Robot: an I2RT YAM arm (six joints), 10 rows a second.
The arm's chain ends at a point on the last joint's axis. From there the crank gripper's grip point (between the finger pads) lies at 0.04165 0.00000 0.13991 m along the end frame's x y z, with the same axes.
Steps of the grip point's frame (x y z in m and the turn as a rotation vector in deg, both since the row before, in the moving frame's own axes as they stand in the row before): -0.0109 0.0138 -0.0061 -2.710 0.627 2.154; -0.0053 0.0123 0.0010 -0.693 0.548 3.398; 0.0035 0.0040 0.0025 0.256 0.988 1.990; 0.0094 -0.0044 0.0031 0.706 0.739 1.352; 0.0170 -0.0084 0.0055 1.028 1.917 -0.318; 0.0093 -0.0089 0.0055 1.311 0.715 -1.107; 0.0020 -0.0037 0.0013 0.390 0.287 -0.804; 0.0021 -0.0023 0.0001 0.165 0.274 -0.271; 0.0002 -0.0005 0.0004 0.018 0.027 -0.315
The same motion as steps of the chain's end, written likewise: -0.0123 0.0056 -0.0054 -2.710 0.627 2.154; -0.0065 0.0081 0.0014 -0.693 0.548 3.398; 0.0011 0.0031 0.0032 0.256 0.988 1.990; 0.0076 -0.0037 0.0037 0.706 0.739 1.352; 0.0124 -0.0057 0.0070 1.028 1.917 -0.318; 0.0076 -0.0049 0.0061 1.311 0.715 -1.107; 0.0013 -0.0022 0.0015 0.390 0.287 -0.804; 0.0014 -0.0017 0.0003 0.165 0.274 -0.271; 0.0001 -0.0002 0.0004 0.018 0.027 -0.315
